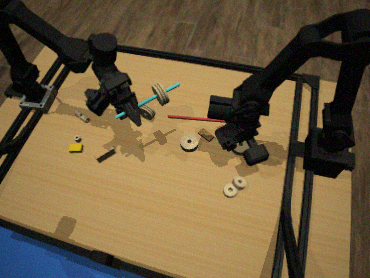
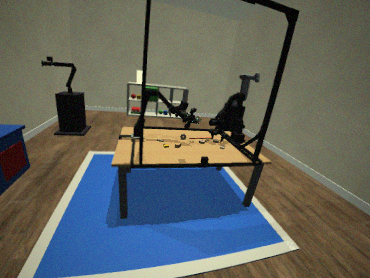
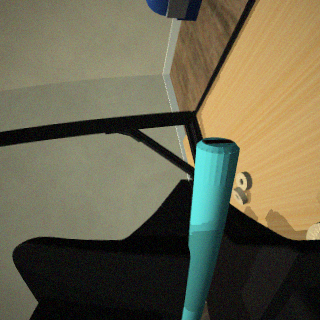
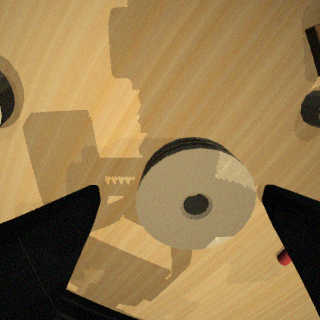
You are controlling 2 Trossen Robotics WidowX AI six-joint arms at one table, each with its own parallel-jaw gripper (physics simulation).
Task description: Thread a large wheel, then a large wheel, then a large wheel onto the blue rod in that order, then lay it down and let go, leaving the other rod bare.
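Frame: origin at the left arm's base, x down, y left, z ahead, level; centimetres.
Where they show: left gripper, fingertip midpoint: (image 1: 139,125) (image 2: 198,123) (image 3: 187,186); right gripper, fingertip midpoint: (image 1: 241,147) (image 2: 216,141) (image 4: 181,193); left arm's base, link origin: (image 1: 36,95) (image 2: 137,135); right arm's base, link origin: (image 1: 330,144) (image 2: 238,132).
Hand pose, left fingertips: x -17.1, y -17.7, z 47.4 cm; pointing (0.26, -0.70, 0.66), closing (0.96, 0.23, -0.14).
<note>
Each offset is from my left fingertips to the centre of the thing.
My left gripper (image 1: 136,116) (image 3: 187,186) is shut on the blue rod @[dx -1.5, dy +6.7, dz +0.7 cm] (image 1: 172,87) (image 3: 212,175), holding it tilted above the table. Striped large-wheel material @[dx -1.5, dy +9.0, dz +3.3 cm] (image 1: 160,93) sits around the rod; whether it is one wheel or two, I cannot tell. Another large wheel @[dx +18.0, dy +16.4, dz -5.7 cm] (image 1: 147,112) (image 2: 183,136) stands on edge on the table near the left fingers. A large wheel @[dx +19.7, dy +7.9, dz +9.9 cm] (image 1: 183,143) (image 3: 314,231) lies flat mid-table. My right gripper (image 1: 241,148) (image 4: 181,193) is open, its fingers either side of a flat large wheel @[dx +19.7, dy +9.2, dz +25.5 cm] (image 4: 165,215). The bare red rod @[dx +20.3, dy +17.7, dz +14.2 cm] (image 1: 192,118) (image 4: 284,257) lies behind it.
A domino @[dx +20.4, dy +11.9, dz +14.5 cm] (image 1: 206,134) lies beside the mid-table wheel. Two small wheels @[dx +20.1, dy -5.5, dz +24.0 cm] (image 1: 227,193) @[dx +19.4, dy -3.0, dz +26.3 cm] (image 1: 243,185) lie toward the front right. A yellow block @[dx +20.0, dy +0.7, dz -25.8 cm] (image 1: 75,148), a small ring, a dark block @[dx +19.3, dy +0.4, dz -15.7 cm] (image 1: 106,155) and a small pale part @[dx +19.8, dy +12.8, dz -28.3 cm] (image 1: 82,117) lie at the left. Black rails (image 1: 200,64) edge the table.
</note>
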